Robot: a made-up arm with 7 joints.
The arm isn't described. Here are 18 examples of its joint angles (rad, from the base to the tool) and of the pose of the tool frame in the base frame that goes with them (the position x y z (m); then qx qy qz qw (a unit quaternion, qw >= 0)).
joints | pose
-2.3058 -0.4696 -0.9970 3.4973 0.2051 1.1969 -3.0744 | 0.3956 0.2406 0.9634 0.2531 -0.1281 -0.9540 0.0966
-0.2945 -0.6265 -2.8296 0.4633 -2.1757 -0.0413 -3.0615 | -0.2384 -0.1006 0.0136 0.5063 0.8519 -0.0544 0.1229
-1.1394 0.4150 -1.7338 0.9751 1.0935 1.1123 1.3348 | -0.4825 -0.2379 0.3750 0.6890 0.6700 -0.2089 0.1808
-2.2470 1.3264 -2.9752 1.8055 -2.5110 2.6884 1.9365 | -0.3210 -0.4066 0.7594 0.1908 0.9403 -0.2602 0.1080
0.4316 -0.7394 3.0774 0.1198 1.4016 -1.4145 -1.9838 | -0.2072 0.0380 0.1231 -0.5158 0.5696 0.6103 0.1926
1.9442 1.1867 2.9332 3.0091 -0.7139 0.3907 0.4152 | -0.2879 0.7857 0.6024 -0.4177 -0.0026 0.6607 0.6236
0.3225 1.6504 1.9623 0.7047 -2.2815 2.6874 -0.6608 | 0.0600 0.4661 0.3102 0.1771 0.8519 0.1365 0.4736
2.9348 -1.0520 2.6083 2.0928 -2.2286 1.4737 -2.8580 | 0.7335 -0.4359 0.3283 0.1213 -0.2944 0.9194 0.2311
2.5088 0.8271 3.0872 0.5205 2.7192 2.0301 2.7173 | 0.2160 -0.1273 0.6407 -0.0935 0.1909 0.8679 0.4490
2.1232 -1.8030 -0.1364 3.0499 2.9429 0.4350 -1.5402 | 0.4771 -0.7515 0.0791 0.8100 0.3241 0.0109 0.4887
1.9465 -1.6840 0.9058 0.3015 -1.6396 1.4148 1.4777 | -0.1981 -0.0146 0.5087 -0.2694 -0.0297 -0.9115 0.3093
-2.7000 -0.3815 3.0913 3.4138 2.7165 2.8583 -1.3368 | 0.0211 0.0678 0.9175 0.5930 -0.7828 -0.0939 0.1637
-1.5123 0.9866 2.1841 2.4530 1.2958 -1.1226 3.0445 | 0.2749 -0.5918 0.6752 0.7635 -0.2388 0.5040 0.3257
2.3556 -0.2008 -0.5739 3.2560 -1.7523 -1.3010 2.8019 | 0.0017 -0.1763 0.9528 0.1972 -0.5083 -0.2084 0.8120
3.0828 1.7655 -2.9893 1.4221 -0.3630 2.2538 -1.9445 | -0.3637 0.0484 0.6482 0.6265 0.6176 0.1213 0.4598
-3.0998 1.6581 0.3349 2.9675 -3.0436 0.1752 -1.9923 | -0.8715 -0.0808 0.0568 -0.5181 -0.5271 0.4843 0.4682
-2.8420 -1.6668 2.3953 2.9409 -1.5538 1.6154 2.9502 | 0.8553 0.1369 0.1793 0.1578 -0.3717 0.9121 0.0712
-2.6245 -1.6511 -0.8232 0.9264 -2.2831 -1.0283 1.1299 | 0.0307 0.2723 0.5651 0.3672 -0.2683 0.0641 0.8883
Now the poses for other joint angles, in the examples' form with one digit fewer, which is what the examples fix.
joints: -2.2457 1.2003 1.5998 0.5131 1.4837 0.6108 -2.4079
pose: 0.355 -0.211 0.227 -0.601 -0.029 -0.707 0.372
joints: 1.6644 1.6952 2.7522 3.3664 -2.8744 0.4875 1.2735
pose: -0.026 0.852 0.020 -0.910 -0.185 -0.107 0.354
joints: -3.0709 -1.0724 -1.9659 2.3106 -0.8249 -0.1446 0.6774
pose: 0.723 0.380 0.577 -0.627 0.000 -0.540 0.561
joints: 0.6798 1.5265 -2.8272 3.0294 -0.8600 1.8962 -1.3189
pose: 0.598 0.554 0.399 0.041 -0.348 -0.288 0.891
